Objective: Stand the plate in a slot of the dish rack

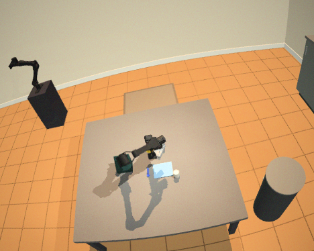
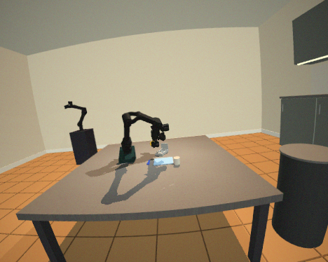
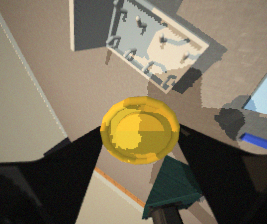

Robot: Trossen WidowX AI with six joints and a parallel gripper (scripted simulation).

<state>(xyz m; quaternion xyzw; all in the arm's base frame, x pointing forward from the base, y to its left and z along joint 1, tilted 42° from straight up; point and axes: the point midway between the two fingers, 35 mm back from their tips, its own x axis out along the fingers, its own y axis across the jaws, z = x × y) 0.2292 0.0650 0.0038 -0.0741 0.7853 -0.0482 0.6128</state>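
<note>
My gripper tip is 8 cm above the grey dish rack, 6 cm short of it and 4 cm to the right of it. Also, from my gripper tip: pale blue mat (16 cm to the right, 10 cm below, 8 cm ahead); then yellow plate (1 cm above); then blue spoon (17 cm to the right, 10 cm below, 4 cm behind).
</note>
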